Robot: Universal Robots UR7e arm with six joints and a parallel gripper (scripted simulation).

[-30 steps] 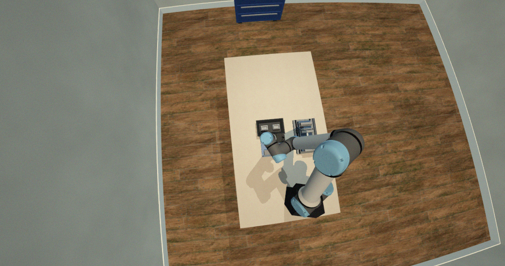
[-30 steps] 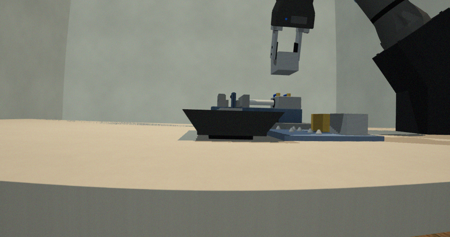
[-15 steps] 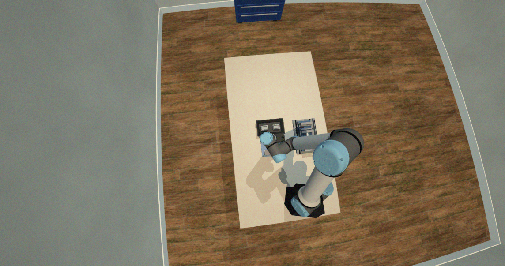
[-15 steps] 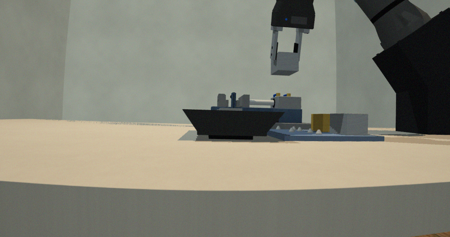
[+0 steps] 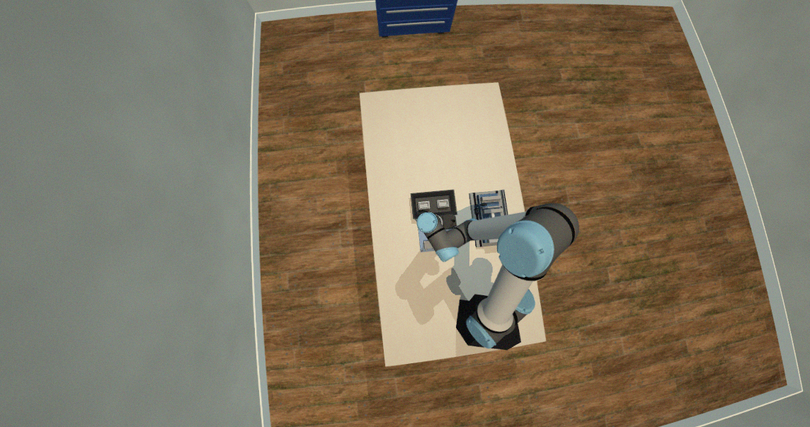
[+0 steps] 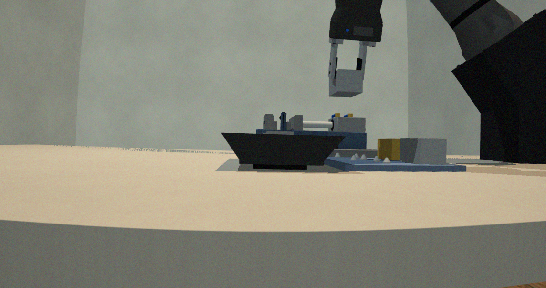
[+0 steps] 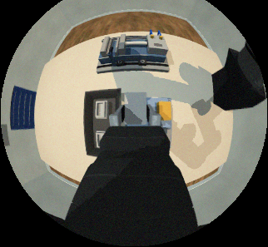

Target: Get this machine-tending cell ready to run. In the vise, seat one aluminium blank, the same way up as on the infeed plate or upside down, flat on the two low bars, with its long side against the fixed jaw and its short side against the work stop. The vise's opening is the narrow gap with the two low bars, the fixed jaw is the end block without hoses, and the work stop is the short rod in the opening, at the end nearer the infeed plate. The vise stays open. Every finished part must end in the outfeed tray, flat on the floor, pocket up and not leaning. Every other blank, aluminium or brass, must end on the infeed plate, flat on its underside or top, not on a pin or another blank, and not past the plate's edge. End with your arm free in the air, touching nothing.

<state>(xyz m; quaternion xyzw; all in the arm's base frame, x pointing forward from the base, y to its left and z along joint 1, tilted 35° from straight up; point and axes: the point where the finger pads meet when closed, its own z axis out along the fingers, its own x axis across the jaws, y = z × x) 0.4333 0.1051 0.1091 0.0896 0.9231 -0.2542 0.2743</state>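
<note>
Right now the brass blank is 9 cm behind my hand and 13 cm below it. The rest, counted from my hand: hose end block (12 cm behind, 25 cm to the right, 8 cm below); vise (3 cm behind, 27 cm to the right, 12 cm below).
</note>
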